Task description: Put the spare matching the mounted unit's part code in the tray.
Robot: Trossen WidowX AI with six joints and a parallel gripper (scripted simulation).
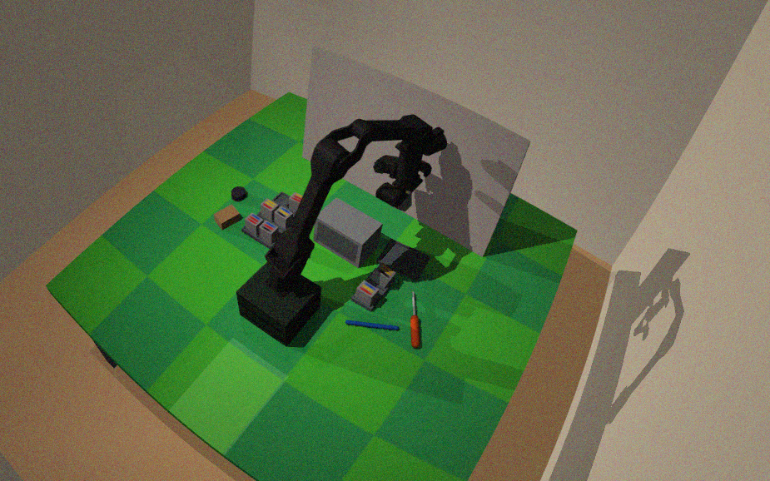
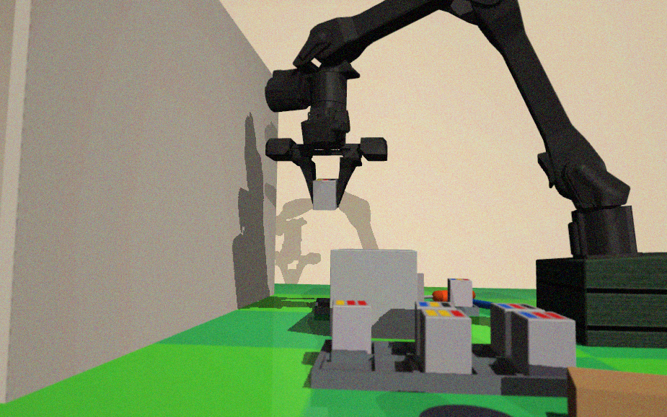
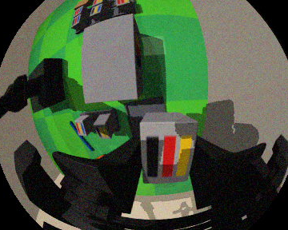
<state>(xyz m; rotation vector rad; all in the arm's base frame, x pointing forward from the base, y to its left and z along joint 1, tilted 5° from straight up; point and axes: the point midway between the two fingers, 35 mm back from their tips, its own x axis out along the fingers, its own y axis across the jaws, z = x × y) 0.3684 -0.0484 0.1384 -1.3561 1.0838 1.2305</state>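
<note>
My gripper tip is 160 mm above the dark flat tray, 70 mm to the left of it and 20 mm past it. Round my gripper tip: grey mounted unit 120 mm below, 100 mm to the left, 100 mm behind; grey upright panel 130 mm ahead, 120 mm to the left, 60 mm above; grey spare block 30 mm above.
</note>
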